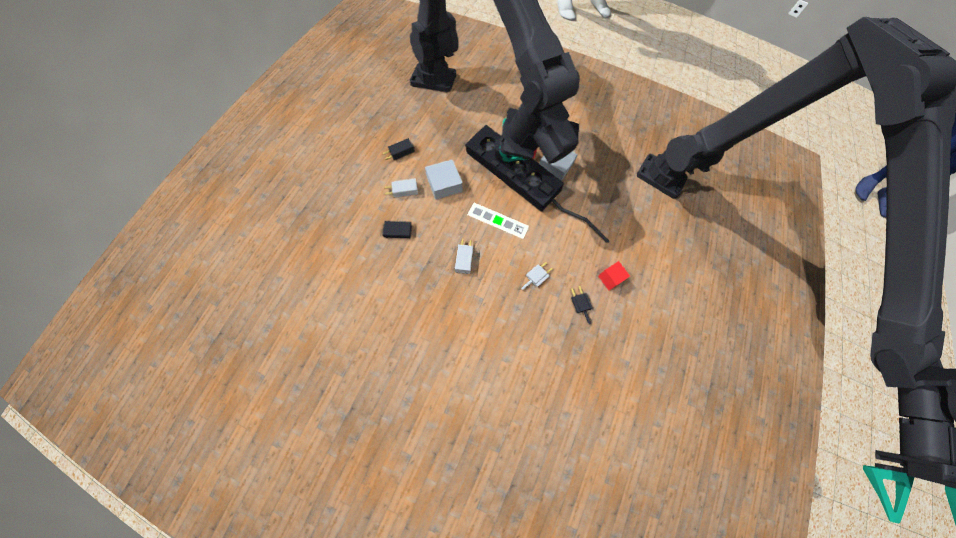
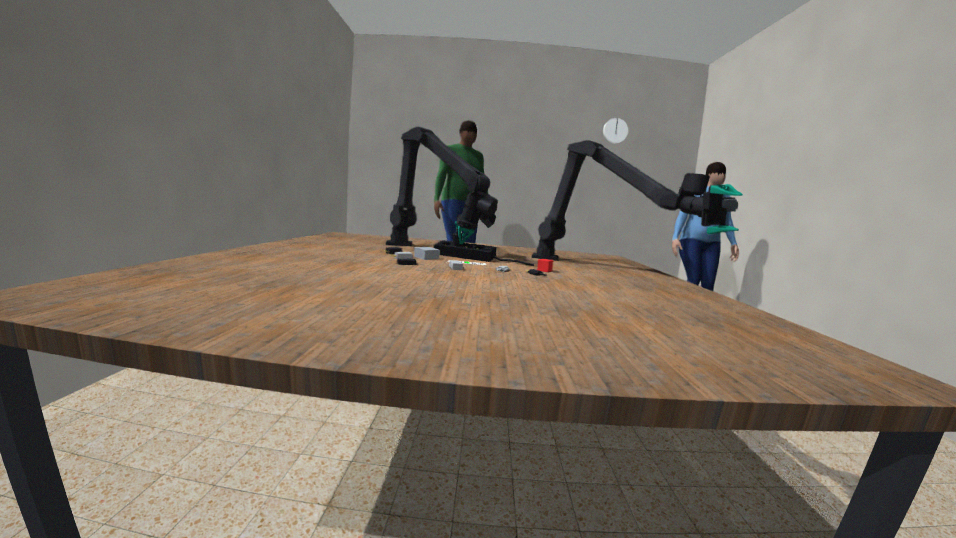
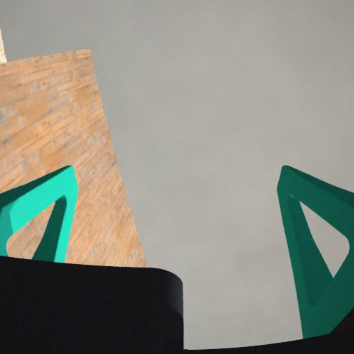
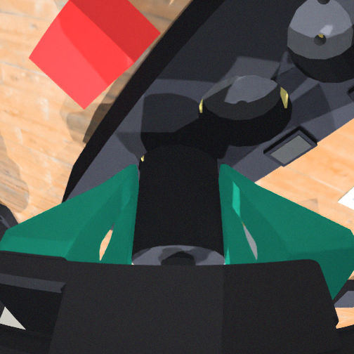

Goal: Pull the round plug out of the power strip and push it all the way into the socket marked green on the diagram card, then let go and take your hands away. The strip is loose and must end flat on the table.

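Places are measured from the left arm's base along level axes (x ahead, y left, z up), in metres.
Pixels of known places: left gripper, between the fingertips: [image 1: 928, 536] [image 2: 738, 212]; right gripper, between the fingertips: [image 1: 506, 153] [image 2: 459, 242]; left arm's base, origin of its link: [image 1: 660, 177] [image 2: 545, 258]; right arm's base, origin of its link: [image 1: 433, 79] [image 2: 399, 244].
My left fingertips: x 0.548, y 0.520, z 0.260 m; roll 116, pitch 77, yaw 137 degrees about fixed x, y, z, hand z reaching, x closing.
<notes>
For each thing: its top centre in the pictures, then the offset to it from my left fingertips. "*": a spot on its surface instead.
- black power strip, a spot on its surface: [image 1: 544, 194] * dx -0.273, dy -0.741, dz -0.216 m
- diagram card, centre of its top: [image 1: 498, 220] dx -0.176, dy -0.799, dz -0.258 m
- green middle square, a spot on its surface: [image 1: 498, 220] * dx -0.176, dy -0.798, dz -0.258 m
- red cube, centre of its top: [image 1: 617, 272] [image 2: 545, 259] dx -0.203, dy -0.514, dz -0.220 m
- strip's cord, a spot on its surface: [image 1: 582, 218] * dx -0.293, dy -0.639, dz -0.247 m
The black power strip [image 1: 544, 194] [image 2: 478, 253] [image 4: 210, 55] lies slantwise under my right gripper; whether its underside is fully flat on the table is hard to tell. The round black plug [image 4: 177, 210] is clasped in my right gripper [image 4: 178, 176] [image 1: 513, 157] [image 2: 463, 235], which is shut on it. Its far end meets the strip at a socket, where a brass contact shows beside it; the insertion depth is hidden. An empty round socket [image 4: 245, 102] is beside it. The diagram card [image 1: 503, 222] has a green middle square [image 1: 498, 220]. My left gripper [image 1: 922, 501] [image 2: 738, 211] [image 3: 177, 176] is open, far right.
A red block [image 4: 95, 50] and a grey block [image 1: 561, 164] are beside the strip. Another grey block [image 1: 443, 178], a red cube [image 1: 613, 275] and several loose plugs, such as a black one [image 1: 581, 303], lie around the card. The strip's cord [image 1: 582, 218] trails right.
</notes>
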